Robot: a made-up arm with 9 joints. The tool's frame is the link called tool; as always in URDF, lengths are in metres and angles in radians. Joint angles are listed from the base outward. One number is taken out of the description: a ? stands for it. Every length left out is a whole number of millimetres.
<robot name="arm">
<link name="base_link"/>
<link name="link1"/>
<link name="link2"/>
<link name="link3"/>
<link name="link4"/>
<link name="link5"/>
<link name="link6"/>
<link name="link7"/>
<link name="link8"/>
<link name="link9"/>
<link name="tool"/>
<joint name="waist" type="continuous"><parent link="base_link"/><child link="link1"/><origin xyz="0.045 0.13 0.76" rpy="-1.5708 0 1.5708"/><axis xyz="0 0 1"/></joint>
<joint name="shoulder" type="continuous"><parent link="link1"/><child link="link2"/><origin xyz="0.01 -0.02 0"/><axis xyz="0 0 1"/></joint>
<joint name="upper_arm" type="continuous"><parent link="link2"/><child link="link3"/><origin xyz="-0.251 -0.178 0" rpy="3.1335 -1.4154 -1.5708"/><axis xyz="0 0 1"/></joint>
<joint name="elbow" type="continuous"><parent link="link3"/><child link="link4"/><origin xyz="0.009 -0.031 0" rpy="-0.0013 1.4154 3.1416"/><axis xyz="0 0 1"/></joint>
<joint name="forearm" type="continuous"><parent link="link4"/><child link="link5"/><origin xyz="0.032 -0.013 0" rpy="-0.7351 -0.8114 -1.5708"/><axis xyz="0 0 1"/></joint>
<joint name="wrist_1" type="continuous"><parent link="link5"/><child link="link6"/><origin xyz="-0.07 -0.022 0" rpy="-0.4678 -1.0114 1.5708"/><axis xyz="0 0 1"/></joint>
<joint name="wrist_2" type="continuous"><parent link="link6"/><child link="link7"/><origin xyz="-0.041 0.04 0" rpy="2.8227 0.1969 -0.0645"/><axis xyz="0 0 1"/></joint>
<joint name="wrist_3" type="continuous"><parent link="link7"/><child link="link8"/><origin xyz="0.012 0.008 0" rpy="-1.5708 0 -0.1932"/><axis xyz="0 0 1"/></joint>
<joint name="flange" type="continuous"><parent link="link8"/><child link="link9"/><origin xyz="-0.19 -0.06 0" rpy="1.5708 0 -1.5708"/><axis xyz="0 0 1"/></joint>
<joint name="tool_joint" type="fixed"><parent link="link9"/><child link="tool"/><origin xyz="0.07 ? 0" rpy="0.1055 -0.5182 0.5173"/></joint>
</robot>
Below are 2 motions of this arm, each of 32 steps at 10 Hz.
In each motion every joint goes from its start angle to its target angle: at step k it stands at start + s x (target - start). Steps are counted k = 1, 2, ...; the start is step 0. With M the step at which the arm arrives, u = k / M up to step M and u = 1 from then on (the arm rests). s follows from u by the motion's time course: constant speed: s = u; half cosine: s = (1 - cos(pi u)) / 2; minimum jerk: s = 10 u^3 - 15 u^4 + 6 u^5.
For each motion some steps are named. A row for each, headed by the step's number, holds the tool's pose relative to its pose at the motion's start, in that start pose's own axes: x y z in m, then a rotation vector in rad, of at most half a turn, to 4 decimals.
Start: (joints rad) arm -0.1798 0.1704 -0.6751 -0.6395 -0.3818 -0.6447 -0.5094 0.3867 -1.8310
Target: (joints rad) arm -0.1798 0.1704 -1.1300 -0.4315 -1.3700 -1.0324 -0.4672 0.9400 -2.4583
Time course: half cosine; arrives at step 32
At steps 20, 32:
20: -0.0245 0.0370 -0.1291 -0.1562 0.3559 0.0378
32: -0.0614 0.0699 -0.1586 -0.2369 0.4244 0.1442

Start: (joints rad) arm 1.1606 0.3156 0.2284 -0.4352 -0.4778 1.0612 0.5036 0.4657 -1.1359
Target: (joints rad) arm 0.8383 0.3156 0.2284 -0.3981 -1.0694 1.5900 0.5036 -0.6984 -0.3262
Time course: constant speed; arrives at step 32
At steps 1, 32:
1: -0.0048 0.0047 0.0090 0.0291 -0.0338 0.0262
32: -0.3662 -0.0384 0.0953 0.6454 -1.2578 0.8970

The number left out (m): 0.16
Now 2 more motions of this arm.
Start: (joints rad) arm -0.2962 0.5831 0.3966 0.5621 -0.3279 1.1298 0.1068 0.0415 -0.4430
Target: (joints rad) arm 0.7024 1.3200 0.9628 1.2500 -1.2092 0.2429 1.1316 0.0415 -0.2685
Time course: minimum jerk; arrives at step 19
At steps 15, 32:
15: -0.3932 0.2530 0.3018 0.7246 -0.8914 0.2080
32: -0.4091 0.2715 0.2882 0.7834 -0.9218 0.2344

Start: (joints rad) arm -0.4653 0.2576 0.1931 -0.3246 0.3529 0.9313 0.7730 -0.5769 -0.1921
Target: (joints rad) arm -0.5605 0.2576 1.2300 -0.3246 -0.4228 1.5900 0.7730 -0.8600 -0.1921
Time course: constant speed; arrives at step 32
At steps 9, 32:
9: -0.0719 0.0366 0.0529 0.2818 -0.1649 0.3797
32: -0.3032 -0.1290 0.1182 1.0277 -0.9024 1.0620

